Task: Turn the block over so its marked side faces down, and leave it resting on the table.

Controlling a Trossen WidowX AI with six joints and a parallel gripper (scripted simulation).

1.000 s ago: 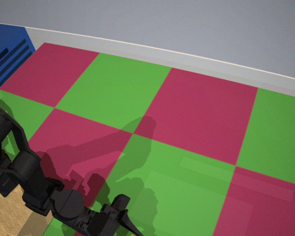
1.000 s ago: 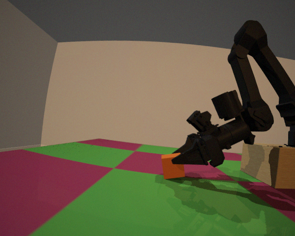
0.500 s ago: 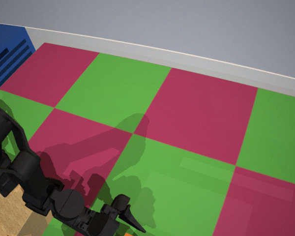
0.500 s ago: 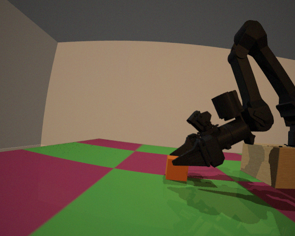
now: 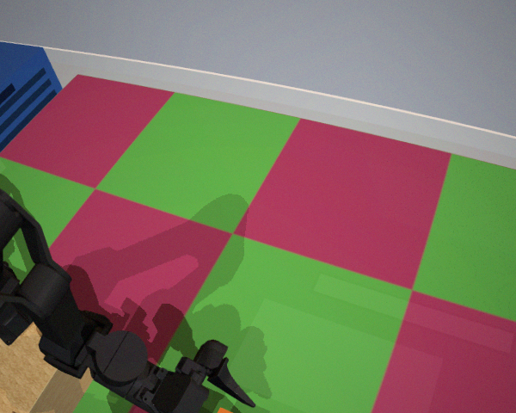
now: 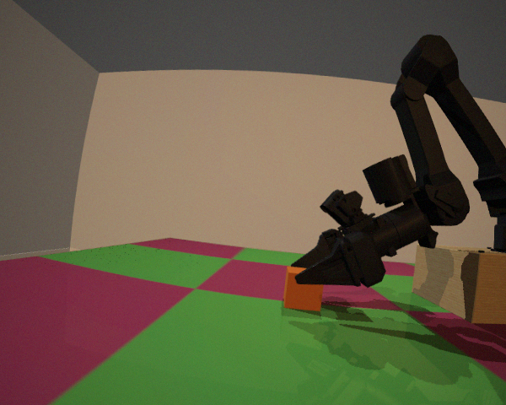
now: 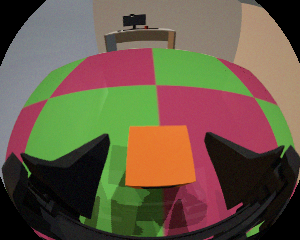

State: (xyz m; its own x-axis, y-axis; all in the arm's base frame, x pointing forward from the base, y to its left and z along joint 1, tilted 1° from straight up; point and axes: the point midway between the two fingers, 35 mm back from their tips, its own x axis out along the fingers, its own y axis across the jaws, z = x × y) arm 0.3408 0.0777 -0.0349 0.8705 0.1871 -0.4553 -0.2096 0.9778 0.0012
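Right now my gripper tip is 30 mm past the orange block, 10 mm to the left of it and 20 mm above it.
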